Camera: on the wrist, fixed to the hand. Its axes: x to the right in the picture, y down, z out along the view.
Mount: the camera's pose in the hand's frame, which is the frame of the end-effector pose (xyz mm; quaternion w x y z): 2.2 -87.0 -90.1 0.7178 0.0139 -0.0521 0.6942
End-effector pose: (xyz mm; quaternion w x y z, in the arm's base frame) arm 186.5 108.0 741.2 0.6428 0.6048 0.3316 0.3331
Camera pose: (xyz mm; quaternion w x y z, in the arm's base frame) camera 115.4 155.9 649.9 0.2390 0.6906 -0.2107 0.6492
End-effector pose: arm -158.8 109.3 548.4 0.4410 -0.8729 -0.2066 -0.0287
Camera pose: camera -178.5 85.3 669.8 0.3378 -0.7654 0.4343 0.3339
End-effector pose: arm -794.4 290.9 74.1 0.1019 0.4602 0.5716 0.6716
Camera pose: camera -895.7 260.0 7.2 0.3697 -0.7635 -0.0948 -0.5209
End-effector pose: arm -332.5 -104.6 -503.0 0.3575 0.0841 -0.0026 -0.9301
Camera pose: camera -377.7 -36.3 -597.8 0.9010 0.0151 -0.0918 -0.4238
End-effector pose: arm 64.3 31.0 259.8 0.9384 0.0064 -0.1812 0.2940
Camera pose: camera 144.5 -29.1 184.6 0.4600 -0.0928 -0.1793 0.8647
